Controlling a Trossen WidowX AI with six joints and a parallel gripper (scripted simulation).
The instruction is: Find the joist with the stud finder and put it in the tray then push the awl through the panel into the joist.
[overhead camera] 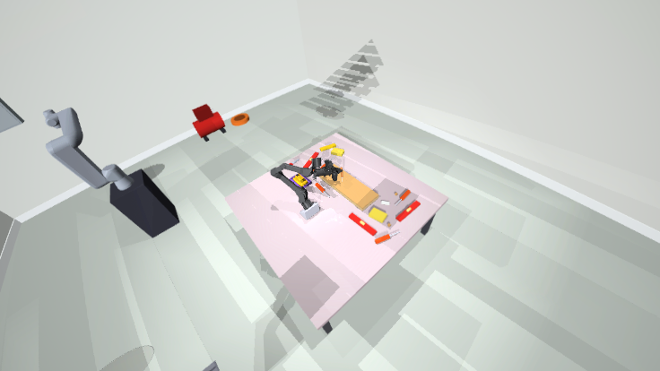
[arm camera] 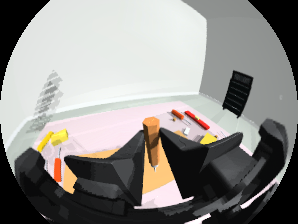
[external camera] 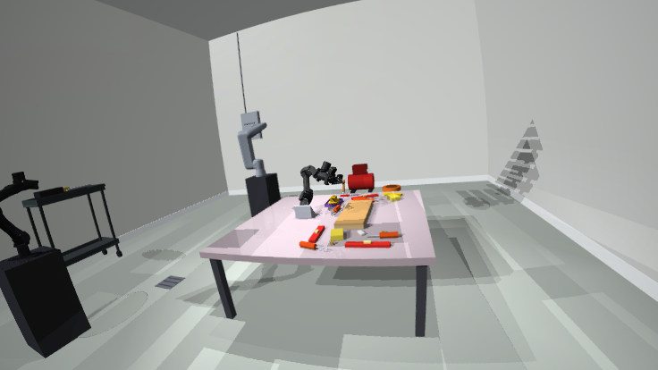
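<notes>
Right now my gripper tip is 50 mm above the orange-handled awl, 10 mm to the left of it and 10 mm past it. From my gripper tip the other things lie so: yellow stud finder (350 mm to the left, 200 mm behind, 190 mm below); then purple tray (340 mm to the left, 230 mm below, 190 mm behind).
</notes>
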